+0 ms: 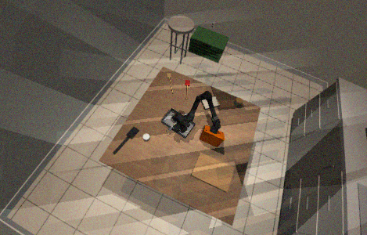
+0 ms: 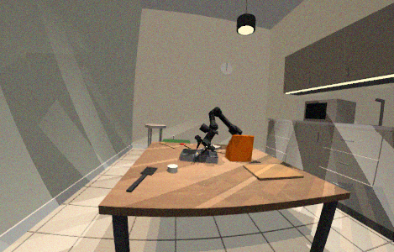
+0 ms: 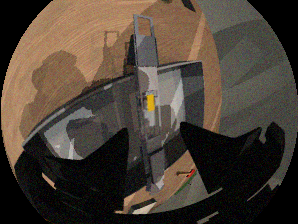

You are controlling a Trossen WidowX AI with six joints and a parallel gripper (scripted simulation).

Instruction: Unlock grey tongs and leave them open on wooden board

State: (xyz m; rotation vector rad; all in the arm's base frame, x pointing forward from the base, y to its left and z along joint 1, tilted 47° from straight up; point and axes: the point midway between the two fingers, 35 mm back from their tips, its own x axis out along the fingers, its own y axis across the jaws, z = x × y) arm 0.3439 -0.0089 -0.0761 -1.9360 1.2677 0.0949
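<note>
My gripper tip is 2 cm to the right of the small yellow piece, 1 cm short of it and 1 cm above it. The rest, counted from my gripper tip: white pad: 45 cm to the right, 22 cm behind, 7 cm below; then roasting tin: 5 cm below, 4 cm to the right, 1 cm behind; then black spatula: 36 cm ahead, 34 cm to the left, 8 cm below.
</note>
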